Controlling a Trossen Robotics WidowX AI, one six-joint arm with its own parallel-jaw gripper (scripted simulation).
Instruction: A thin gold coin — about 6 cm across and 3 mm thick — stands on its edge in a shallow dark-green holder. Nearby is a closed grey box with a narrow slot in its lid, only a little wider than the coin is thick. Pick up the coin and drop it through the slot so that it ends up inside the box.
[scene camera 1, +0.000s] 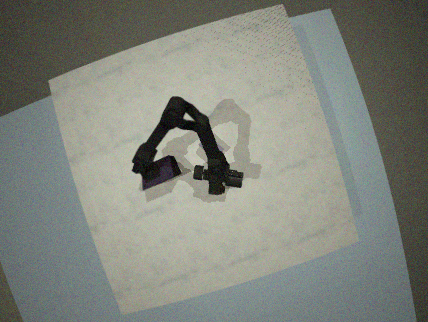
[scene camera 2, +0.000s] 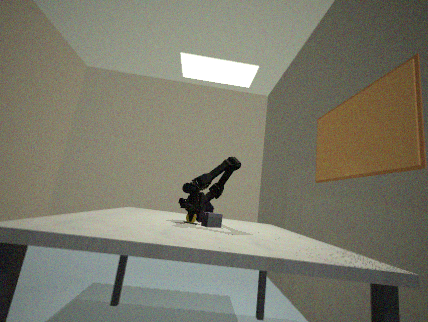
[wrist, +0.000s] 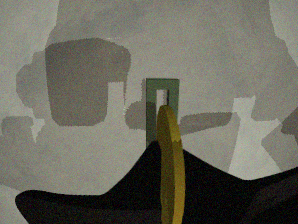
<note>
My gripper (wrist: 159, 147) carries a gold coin.
</note>
